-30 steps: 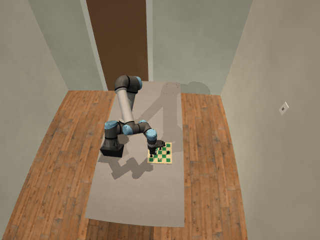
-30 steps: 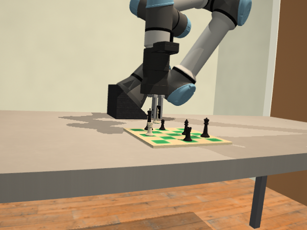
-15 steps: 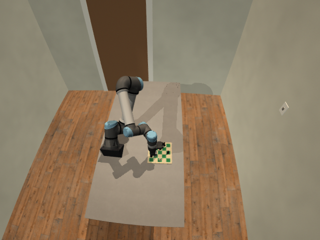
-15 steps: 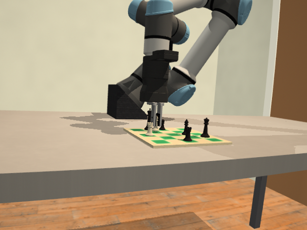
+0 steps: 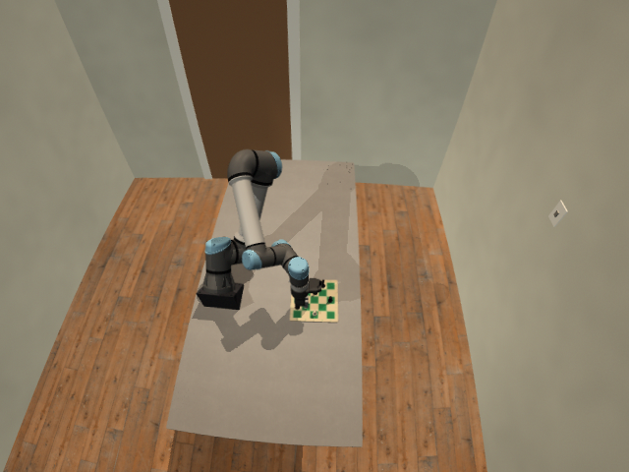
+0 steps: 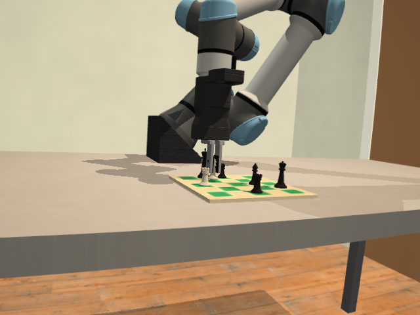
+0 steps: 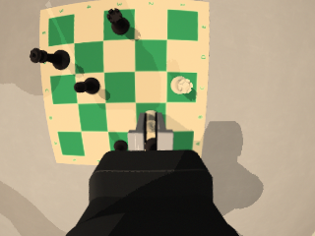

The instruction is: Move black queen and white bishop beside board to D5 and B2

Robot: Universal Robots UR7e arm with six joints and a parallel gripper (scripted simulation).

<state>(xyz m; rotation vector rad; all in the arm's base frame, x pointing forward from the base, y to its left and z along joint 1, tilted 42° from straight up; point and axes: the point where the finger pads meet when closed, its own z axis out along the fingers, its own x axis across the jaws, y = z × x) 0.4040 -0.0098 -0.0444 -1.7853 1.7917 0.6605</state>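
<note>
My gripper is now 40 mm past the black king. The rest, counted from my hand: chessboard: 40 mm to the left, 40 mm below, 40 mm ahead; black queen: 110 mm to the left, 80 mm ahead, 10 mm below; black pawn: 40 mm to the left, 40 mm behind, 20 mm below.
</note>
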